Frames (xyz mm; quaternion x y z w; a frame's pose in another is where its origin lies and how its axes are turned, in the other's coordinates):
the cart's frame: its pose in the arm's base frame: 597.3 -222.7 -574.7 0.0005 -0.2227 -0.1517 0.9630
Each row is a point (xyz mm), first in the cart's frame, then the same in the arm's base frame.
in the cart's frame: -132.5 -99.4 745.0
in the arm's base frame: 135.4 -229.2 32.8
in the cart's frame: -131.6 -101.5 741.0
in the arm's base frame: 137.2 -231.7 29.4
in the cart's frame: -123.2 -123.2 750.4
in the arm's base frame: 134.0 -254.2 40.0
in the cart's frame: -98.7 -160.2 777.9
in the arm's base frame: 132.4 -294.9 72.7
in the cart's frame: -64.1 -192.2 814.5
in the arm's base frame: 136.9 -333.1 118.4
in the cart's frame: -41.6 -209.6 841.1
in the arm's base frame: 139.6 -354.5 150.8
